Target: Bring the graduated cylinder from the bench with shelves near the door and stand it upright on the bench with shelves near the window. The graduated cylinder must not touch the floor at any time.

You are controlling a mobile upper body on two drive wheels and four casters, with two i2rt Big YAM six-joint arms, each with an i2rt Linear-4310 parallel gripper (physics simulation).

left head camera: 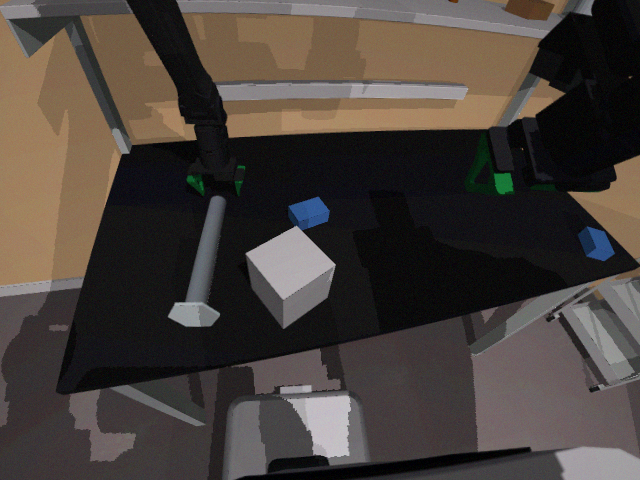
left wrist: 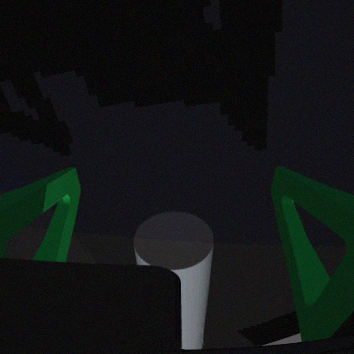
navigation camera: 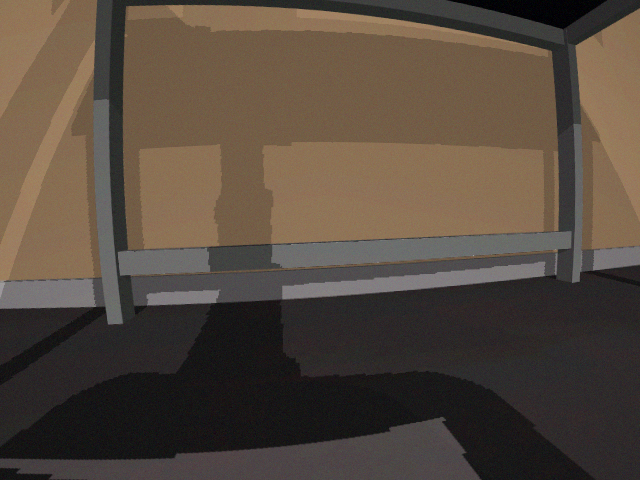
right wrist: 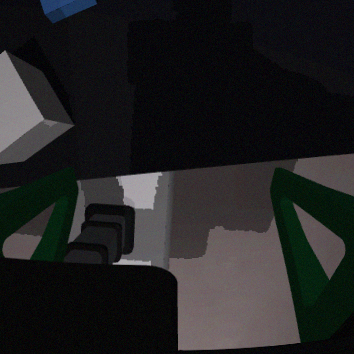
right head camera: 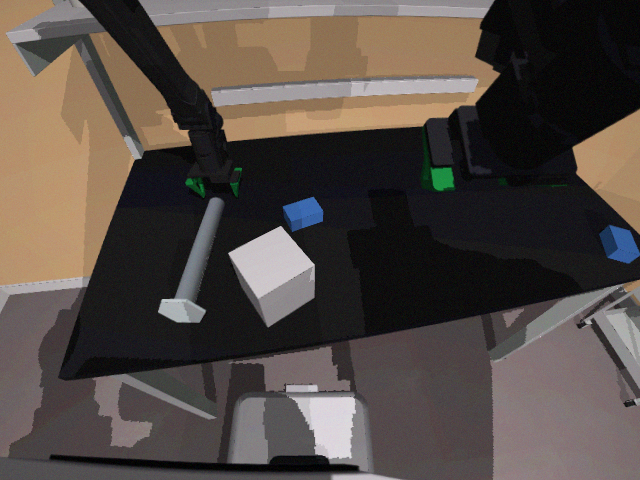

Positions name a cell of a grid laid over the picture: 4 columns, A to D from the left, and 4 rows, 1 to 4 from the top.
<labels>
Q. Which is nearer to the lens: the graduated cylinder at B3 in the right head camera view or the blue block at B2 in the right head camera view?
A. The graduated cylinder.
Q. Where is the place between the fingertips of my right gripper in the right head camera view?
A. C2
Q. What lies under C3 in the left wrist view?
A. A graduated cylinder.
</labels>
